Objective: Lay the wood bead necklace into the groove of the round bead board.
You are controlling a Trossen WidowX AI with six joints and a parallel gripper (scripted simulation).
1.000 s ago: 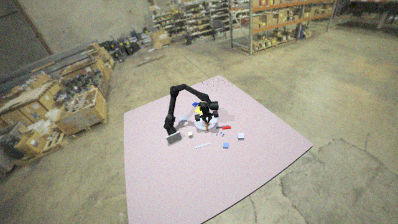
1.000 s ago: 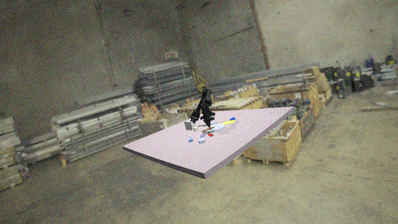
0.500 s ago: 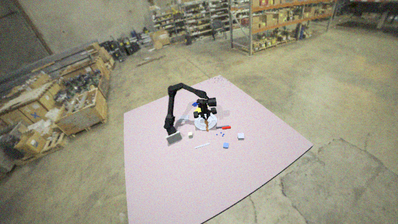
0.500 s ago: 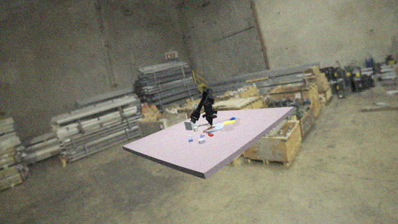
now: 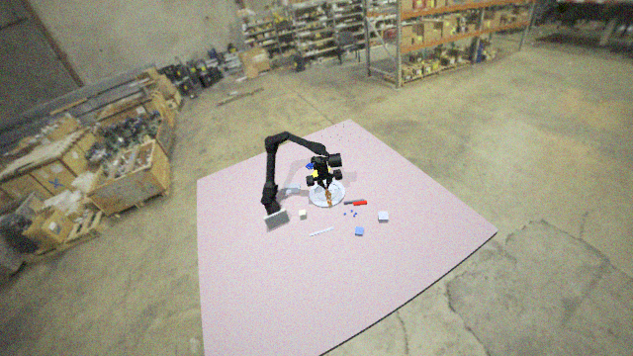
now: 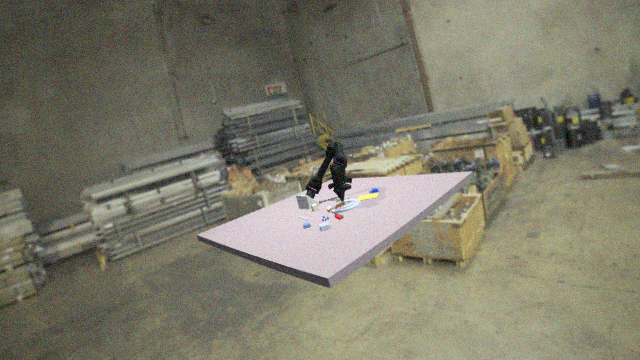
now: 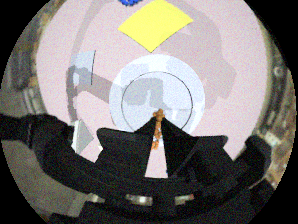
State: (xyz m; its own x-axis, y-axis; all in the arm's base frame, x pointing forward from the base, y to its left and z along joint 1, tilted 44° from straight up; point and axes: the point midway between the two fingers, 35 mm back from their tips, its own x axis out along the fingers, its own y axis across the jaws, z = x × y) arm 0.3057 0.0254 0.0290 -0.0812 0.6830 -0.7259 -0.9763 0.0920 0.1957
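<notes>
My gripper tip is 120 mm short of the red-handled tool, 140 mm to the left of it and 30 mm above it. Also, from my gripper tip: cream cube 170 mm behind, 90 mm to the right, 20 mm below; then grey plate 170 mm behind, 140 mm to the left, 40 mm below; then yellow sheet 20 mm ahead, 180 mm to the left, 40 mm below.
</notes>
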